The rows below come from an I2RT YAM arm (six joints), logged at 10 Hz.
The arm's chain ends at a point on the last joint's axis. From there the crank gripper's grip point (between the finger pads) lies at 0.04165 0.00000 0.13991 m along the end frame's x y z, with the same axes.
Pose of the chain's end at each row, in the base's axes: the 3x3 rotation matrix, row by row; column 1 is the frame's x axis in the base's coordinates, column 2 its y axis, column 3 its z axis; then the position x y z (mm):
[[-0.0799, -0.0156, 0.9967], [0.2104, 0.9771, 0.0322], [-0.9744, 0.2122, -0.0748]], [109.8, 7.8, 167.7]
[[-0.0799, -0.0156, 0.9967], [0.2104, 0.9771, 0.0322], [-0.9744, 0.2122, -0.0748]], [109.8, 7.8, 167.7]
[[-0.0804, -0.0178, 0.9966], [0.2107, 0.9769, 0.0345], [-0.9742, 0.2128, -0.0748]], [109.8, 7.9, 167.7]
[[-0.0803, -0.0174, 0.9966], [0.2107, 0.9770, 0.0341], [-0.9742, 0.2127, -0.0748]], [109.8, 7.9, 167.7]
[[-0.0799, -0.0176, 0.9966], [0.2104, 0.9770, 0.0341], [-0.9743, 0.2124, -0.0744]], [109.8, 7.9, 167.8]
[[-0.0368, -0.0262, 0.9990], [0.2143, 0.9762, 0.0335], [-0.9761, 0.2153, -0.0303]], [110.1, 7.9, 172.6]
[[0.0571, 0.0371, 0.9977], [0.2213, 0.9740, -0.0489], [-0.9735, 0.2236, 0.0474]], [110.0, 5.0, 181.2]
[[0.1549, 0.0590, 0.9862], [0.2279, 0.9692, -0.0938], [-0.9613, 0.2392, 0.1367]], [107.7, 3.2, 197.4]
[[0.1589, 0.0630, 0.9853], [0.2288, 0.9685, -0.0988], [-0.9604, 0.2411, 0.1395]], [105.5, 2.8, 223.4]
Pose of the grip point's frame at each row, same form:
[[-0.0799, -0.0156, 0.9967], [0.2104, 0.9771, 0.0322], [-0.9744, 0.2122, -0.0748]], [245.9, 21.1, 116.7]
[[-0.0799, -0.0156, 0.9967], [0.2104, 0.9771, 0.0322], [-0.9744, 0.2122, -0.0748]], [245.9, 21.1, 116.7]
[[-0.0804, -0.0178, 0.9966], [0.2107, 0.9769, 0.0345], [-0.9742, 0.2128, -0.0748]], [245.9, 21.5, 116.7]
[[-0.0803, -0.0174, 0.9966], [0.2107, 0.9770, 0.0341], [-0.9742, 0.2127, -0.0748]], [245.9, 21.4, 116.7]
[[-0.0799, -0.0176, 0.9966], [0.2104, 0.9770, 0.0341], [-0.9743, 0.2124, -0.0744]], [245.9, 21.4, 116.8]
[[-0.0368, -0.0262, 0.9990], [0.2143, 0.9762, 0.0335], [-0.9761, 0.2153, -0.0303]], [248.3, 21.5, 127.7]
[[0.0571, 0.0371, 0.9977], [0.2213, 0.9740, -0.0489], [-0.9735, 0.2236, 0.0474]], [252.0, 7.4, 147.3]
[[0.1549, 0.0590, 0.9862], [0.2279, 0.9692, -0.0938], [-0.9613, 0.2392, 0.1367]], [252.1, -0.4, 176.5]
[[0.1589, 0.0630, 0.9853], [0.2288, 0.9685, -0.0988], [-0.9604, 0.2411, 0.1395]], [250.0, -1.5, 202.9]

